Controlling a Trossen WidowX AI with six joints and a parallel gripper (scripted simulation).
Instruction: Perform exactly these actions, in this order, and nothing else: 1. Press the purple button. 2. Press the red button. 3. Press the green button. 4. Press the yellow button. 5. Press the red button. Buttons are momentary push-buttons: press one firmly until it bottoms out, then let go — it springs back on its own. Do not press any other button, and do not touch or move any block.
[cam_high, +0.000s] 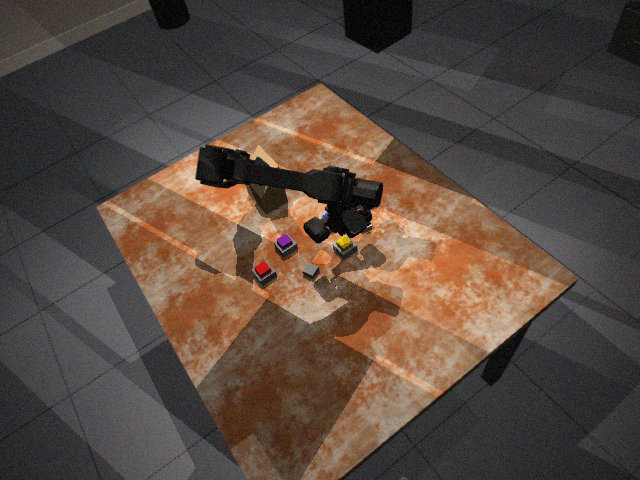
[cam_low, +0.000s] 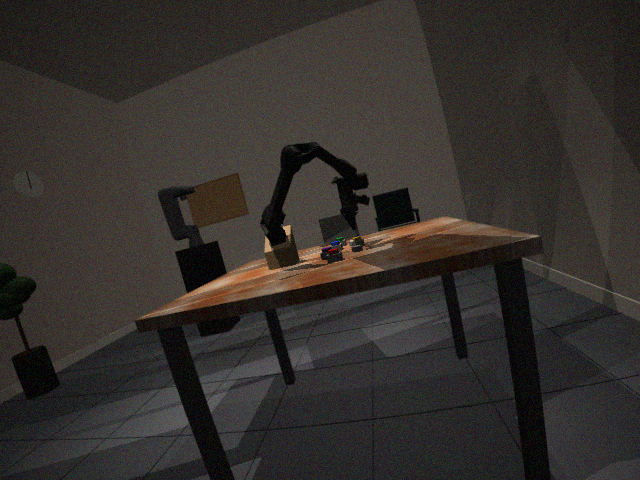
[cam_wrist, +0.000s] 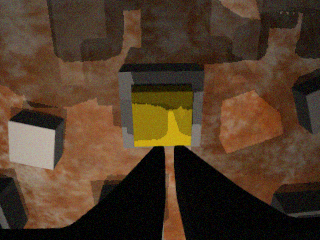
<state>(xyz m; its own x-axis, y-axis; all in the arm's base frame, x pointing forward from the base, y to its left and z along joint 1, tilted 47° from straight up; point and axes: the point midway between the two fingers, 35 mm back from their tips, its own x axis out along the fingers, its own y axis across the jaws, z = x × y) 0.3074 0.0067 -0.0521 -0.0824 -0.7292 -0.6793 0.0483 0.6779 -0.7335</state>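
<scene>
Right now the yellow button is 40 mm below my gripper tip. Also, from my gripper tip: blue button: 90 mm behind, 40 mm below, 30 mm to the left; grey block: 110 mm to the right, 60 mm below, 10 mm behind; white block: 90 mm to the left, 60 mm below, 20 mm behind.
</scene>
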